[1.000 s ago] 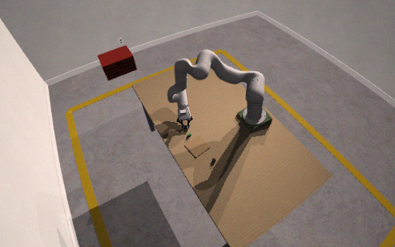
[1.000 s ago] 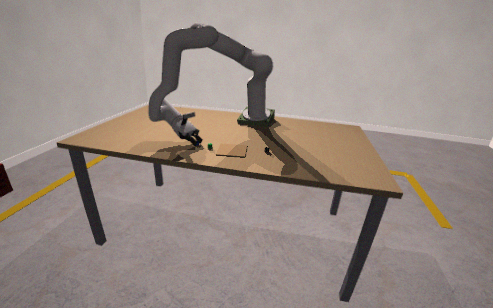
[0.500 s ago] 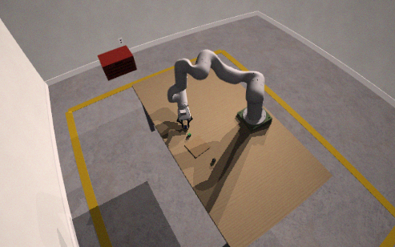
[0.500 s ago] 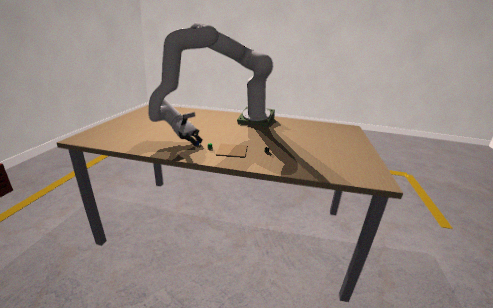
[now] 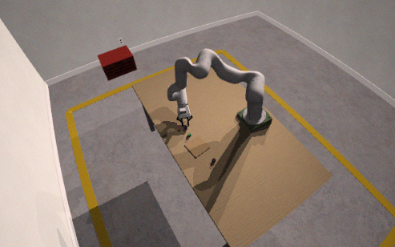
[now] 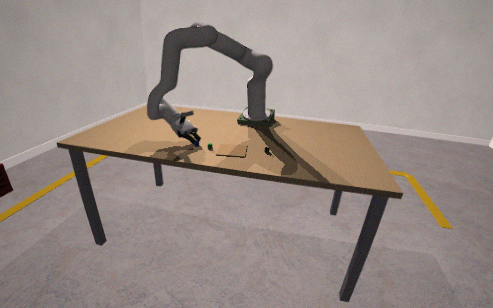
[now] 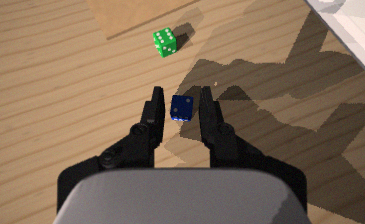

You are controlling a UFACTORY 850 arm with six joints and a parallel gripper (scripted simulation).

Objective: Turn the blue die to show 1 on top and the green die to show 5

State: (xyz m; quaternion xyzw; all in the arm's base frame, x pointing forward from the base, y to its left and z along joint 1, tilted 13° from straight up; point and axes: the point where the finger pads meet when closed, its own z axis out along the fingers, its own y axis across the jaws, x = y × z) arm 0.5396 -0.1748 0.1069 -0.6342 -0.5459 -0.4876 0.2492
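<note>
Now: the blue die 1 cm to the left of my hand and 2 cm below it. Also, from my hand: mat (1 cm behind, 21 cm to the left, 3 cm below); then black die (6 cm behind, 37 cm to the left, 2 cm below); then green die (1 cm ahead, 9 cm to the left, 2 cm below).
</note>
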